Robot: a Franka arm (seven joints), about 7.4 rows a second.
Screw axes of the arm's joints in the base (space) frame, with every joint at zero. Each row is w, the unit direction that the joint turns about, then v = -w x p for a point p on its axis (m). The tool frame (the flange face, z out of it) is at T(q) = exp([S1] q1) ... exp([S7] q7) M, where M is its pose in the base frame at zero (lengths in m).
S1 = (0, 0, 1, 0, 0, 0)
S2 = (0, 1, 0, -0.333, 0, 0)
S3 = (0, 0, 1, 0, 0, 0)
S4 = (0, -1, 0, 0.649, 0, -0.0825)
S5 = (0, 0, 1, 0, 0, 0)
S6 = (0, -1, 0, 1.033, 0, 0)
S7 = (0, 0, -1, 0, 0.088, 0)
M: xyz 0.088 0 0.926 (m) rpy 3.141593 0 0 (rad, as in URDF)
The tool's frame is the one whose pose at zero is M.
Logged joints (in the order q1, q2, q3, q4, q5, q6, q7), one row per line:
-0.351 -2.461 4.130 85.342 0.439 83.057 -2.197
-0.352 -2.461 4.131 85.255 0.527 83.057 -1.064
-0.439 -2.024 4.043 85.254 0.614 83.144 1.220
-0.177 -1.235 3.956 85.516 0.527 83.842 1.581
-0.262 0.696 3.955 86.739 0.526 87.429 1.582
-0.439 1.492 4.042 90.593 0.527 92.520 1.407
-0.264 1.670 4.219 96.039 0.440 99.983 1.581
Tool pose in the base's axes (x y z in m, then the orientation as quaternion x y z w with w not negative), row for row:
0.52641 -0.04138 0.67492 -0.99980 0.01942 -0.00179 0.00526
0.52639 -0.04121 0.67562 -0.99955 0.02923 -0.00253 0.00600
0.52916 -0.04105 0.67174 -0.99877 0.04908 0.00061 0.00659
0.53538 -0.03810 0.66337 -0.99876 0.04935 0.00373 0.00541
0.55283 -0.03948 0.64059 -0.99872 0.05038 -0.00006 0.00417
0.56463 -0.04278 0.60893 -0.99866 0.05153 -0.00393 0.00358
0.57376 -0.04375 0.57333 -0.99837 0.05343 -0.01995 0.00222
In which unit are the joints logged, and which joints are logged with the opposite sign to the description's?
The joints are logged in degrees. Opposite sign: q3, q4.
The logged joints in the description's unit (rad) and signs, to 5 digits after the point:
-0.00613 -0.04295 -0.07208 -1.48950 0.00766 1.44962 -0.03834
-0.00614 -0.04295 -0.07210 -1.48798 0.00920 1.44962 -0.01857
-0.00766 -0.03533 -0.07056 -1.48796 0.01072 1.45114 0.02129
-0.00309 -0.02155 -0.06905 -1.49254 0.00920 1.46332 0.02759
-0.00457 0.01215 -0.06903 -1.51388 0.00918 1.52592 0.02761
-0.00766 0.02604 -0.07055 -1.58115 0.00920 1.61478 0.02456
-0.00461 0.02915 -0.07364 -1.67620 0.00768 1.74503 0.02759

